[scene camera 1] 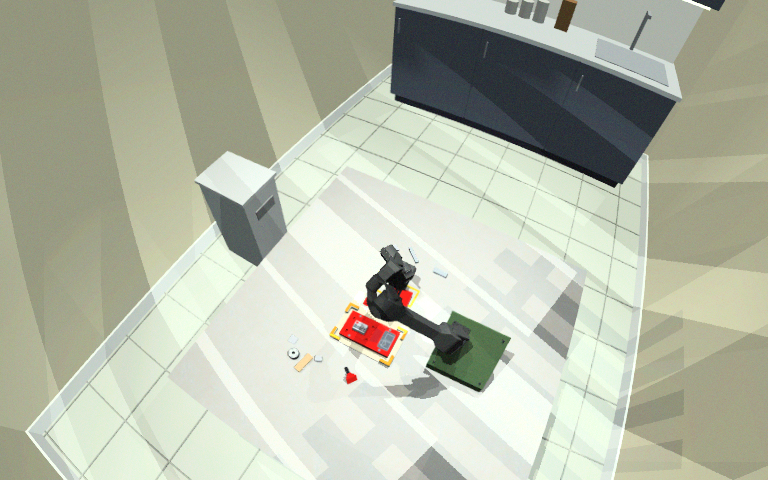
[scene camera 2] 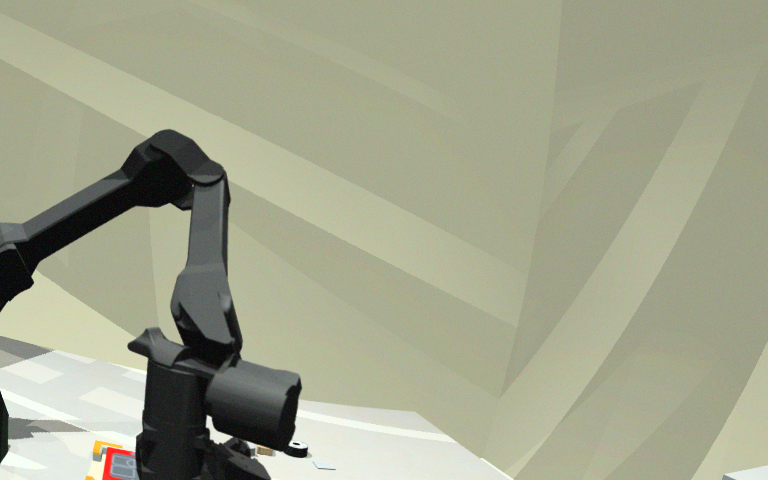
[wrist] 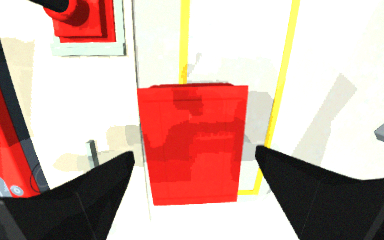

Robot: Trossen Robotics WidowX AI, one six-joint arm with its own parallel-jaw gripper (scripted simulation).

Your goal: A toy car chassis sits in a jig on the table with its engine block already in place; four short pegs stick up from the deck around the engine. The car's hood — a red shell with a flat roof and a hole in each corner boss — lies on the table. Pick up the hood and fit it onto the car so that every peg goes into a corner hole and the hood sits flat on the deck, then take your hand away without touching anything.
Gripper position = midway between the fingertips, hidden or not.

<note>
My gripper (wrist: 195, 154) is open, holding nothing. I also see a red hood (wrist: 192, 133).
Scene camera 2 misses the red hood: it is out of frame.
</note>
